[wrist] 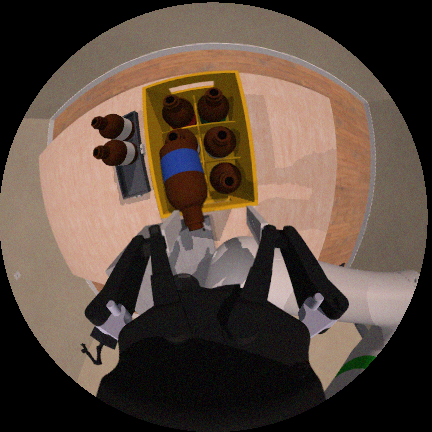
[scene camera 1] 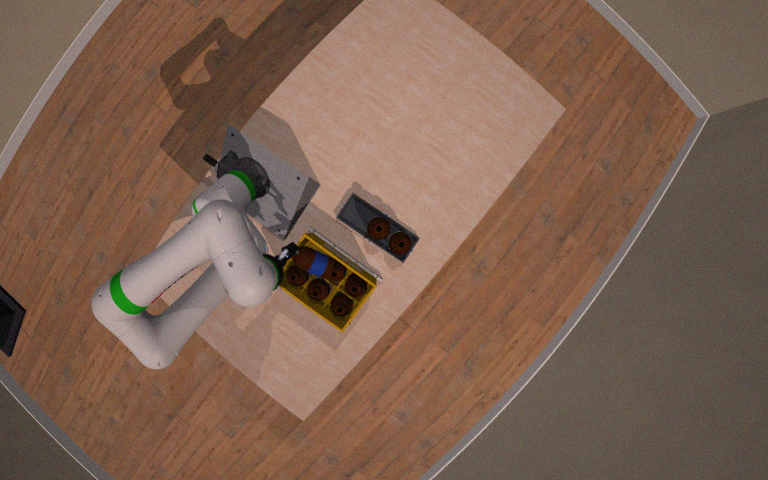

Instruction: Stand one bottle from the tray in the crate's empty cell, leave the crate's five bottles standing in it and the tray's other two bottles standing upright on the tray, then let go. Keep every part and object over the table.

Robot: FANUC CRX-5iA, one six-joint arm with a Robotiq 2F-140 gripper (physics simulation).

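Frame: origin at the arm's base, x ahead, y up, z right, level; millimetres.
Where they show: gripper, fingertip midpoint: (wrist: 212,216); arm's base, origin of the base link: (scene camera 1: 252,176).
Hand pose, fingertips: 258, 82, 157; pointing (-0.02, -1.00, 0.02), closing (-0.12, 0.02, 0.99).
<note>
Things, the pixels of their centre, and the offset from my fingertips, as dx, dy, dz. "spot": a spot on its surface instead. Level surfaces: height alone.
- yellow crate, surface spot: (wrist: 250,172) spot: +46, -63, +80
- brown bottle with a blue label, body centre: (wrist: 185,185) (scene camera 1: 306,259) +44, -56, -39
- standing bottle, body centre: (wrist: 181,144) (scene camera 1: 335,270) +135, -141, -45
- dark tray, surface spot: (scene camera 1: 355,213) (wrist: 134,180) spot: +87, -223, -237
- pale table top, its level: dy -228
The yellow crate (scene camera 1: 312,308) (wrist: 250,172) holds five brown bottles standing in its cells. A brown bottle with a blue label (scene camera 1: 318,263) (wrist: 182,162) lies tipped over the crate's near corner cell, its neck sticking out past the end rim and its base beside a standing bottle (scene camera 1: 335,272) (wrist: 173,136). It hides most of that corner cell. The dark tray (scene camera 1: 352,209) (wrist: 134,180) bears two upright bottles, one (scene camera 1: 378,228) (wrist: 115,152) near its middle and one (scene camera 1: 400,243) (wrist: 112,125) at its far end. My gripper (scene camera 1: 287,251) (wrist: 212,216) is open and empty, by the crate's end near the tipped bottle's neck.
The grey robot base plate (scene camera 1: 288,183) lies close to the crate's near end. The white arm (scene camera 1: 226,249) reaches in beside the crate. The tray stands a short gap from the crate's long side. The pale table top (scene camera 1: 430,113) ends at the wooden floor.
</note>
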